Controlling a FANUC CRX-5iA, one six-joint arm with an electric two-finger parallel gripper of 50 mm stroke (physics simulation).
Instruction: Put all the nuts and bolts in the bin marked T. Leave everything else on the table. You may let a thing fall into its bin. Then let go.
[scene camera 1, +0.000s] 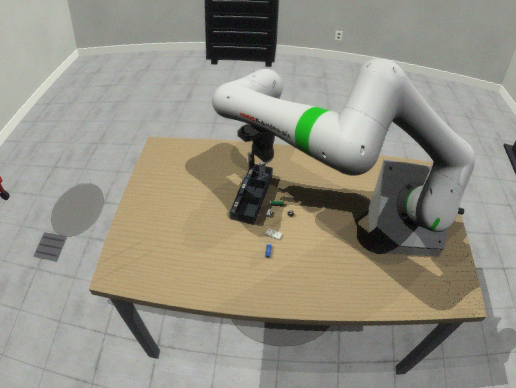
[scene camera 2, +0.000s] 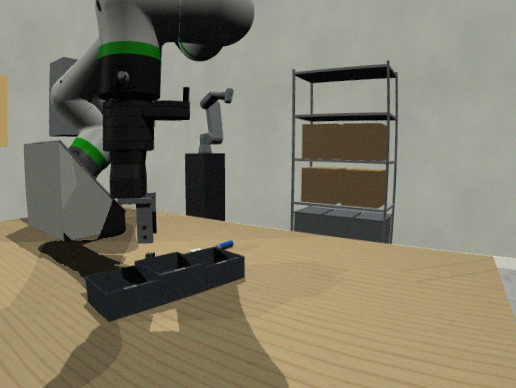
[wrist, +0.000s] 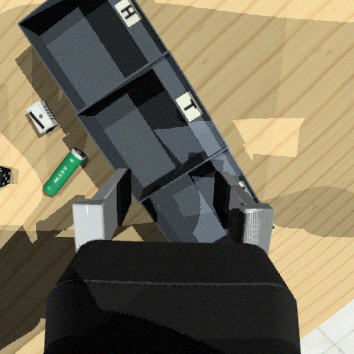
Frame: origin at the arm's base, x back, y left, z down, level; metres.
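Seen in the pictures: gripper, fingertip midpoint: (scene camera 1: 256, 171) (scene camera 2: 147, 237) (wrist: 172, 186); arm's base, link origin: (scene camera 1: 415, 203) (scene camera 2: 71, 174).
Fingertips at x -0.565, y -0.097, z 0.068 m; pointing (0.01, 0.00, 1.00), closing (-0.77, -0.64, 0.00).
Offsets run from my fingertips to a thing's top centre.
A dark tray has three bins in a row, with labels H and T showing in the wrist view; the third label is mostly hidden by a finger. The T bin {dx -0.007, dy +0.034, dz +0.045 m} (wrist: 202, 132) (scene camera 2: 182, 285) is the middle one; no nut or bolt can be made out in its visible part. No nuts or bolts show on the table in these views. My gripper (wrist: 172, 186) (scene camera 1: 256, 166) (scene camera 2: 146, 235) is open with nothing between its fingers. It hangs above the tray's end bin next to T, which shows between the fingers in the wrist view. Part of that bin is hidden.
Beside the tray lie a green battery {dx +0.085, dy +0.055, dz +0.077 m} (scene camera 1: 277, 203) (wrist: 62, 172), a small whitish slotted block {dx +0.068, dy +0.105, dz +0.080 m} (scene camera 1: 270, 213) (wrist: 41, 117) and a black die {dx +0.141, dy +0.093, dz +0.076 m} (scene camera 1: 291, 213) (wrist: 4, 176). A white domino {dx +0.099, dy +0.191, dz +0.085 m} (scene camera 1: 274, 234) and a blue cylinder {dx +0.094, dy +0.263, dz +0.077 m} (scene camera 1: 268, 251) (scene camera 2: 226, 245) lie farther off.
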